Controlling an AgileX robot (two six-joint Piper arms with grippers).
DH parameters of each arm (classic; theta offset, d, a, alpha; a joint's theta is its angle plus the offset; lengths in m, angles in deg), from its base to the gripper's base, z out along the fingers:
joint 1: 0 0.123 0 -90
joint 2: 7.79 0 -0.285 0
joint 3: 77.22 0 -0.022 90
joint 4: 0 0.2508 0 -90
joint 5: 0 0 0.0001 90
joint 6: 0 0.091 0 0
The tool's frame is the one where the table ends.
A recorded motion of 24 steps. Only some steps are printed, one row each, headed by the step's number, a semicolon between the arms.
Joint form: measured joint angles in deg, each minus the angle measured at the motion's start. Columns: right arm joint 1, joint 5, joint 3, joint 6, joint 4, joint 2; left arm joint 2, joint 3, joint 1, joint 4, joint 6, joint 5.
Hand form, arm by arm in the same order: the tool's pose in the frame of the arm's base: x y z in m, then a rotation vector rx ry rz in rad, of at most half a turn. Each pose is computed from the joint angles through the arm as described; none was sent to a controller.
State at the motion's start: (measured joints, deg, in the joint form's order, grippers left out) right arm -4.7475 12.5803 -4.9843 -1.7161 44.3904 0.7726; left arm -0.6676 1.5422 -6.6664 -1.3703 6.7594 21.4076
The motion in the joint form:
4: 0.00 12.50 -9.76 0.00 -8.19 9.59; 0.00 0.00 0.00 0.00 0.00 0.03
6: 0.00 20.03 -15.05 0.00 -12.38 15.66; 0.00 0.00 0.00 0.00 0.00 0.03
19: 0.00 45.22 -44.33 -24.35 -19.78 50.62; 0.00 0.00 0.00 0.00 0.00 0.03
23: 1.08 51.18 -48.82 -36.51 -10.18 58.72; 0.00 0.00 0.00 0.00 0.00 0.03
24: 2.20 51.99 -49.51 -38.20 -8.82 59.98; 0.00 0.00 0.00 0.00 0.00 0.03
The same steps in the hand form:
4: 0.0611 0.0178 0.2570 0.3838 1.7552 0.5639; 0.0522 -0.0069 0.1711 0.2042 1.8619 -0.0224
6: 0.0687 0.0204 0.2694 0.3218 1.9114 0.5265; 0.0522 -0.0069 0.1711 0.2042 1.8619 -0.0224
19: 0.1574 0.0191 0.3350 -0.3108 2.4100 0.3138; 0.0522 -0.0069 0.1711 0.2042 1.8619 -0.0224
23: 0.1829 0.0343 0.3368 -0.5614 2.4172 0.5087; 0.0522 -0.0069 0.1711 0.2042 1.8619 -0.0224
24: 0.1864 0.0396 0.3370 -0.6165 2.4093 0.5456; 0.0522 -0.0069 0.1711 0.2042 1.8619 -0.0224

